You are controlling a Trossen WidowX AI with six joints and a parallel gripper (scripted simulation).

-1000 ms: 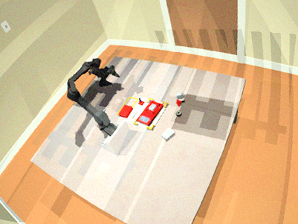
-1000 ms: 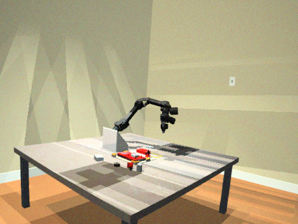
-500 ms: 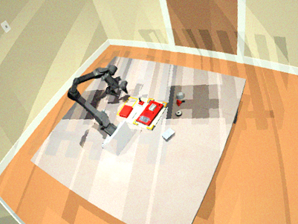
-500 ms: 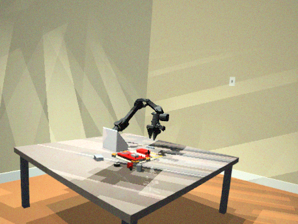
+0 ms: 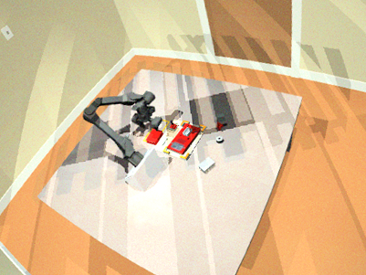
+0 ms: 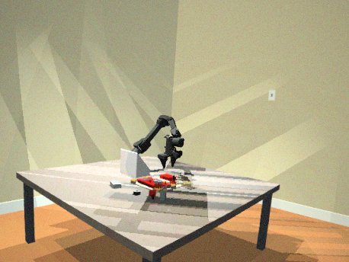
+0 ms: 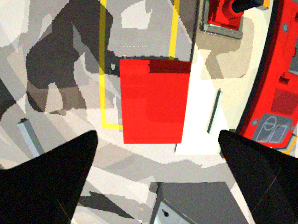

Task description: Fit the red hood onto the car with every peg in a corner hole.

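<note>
My gripper tip is now 7 cm above the red hood.
</note>
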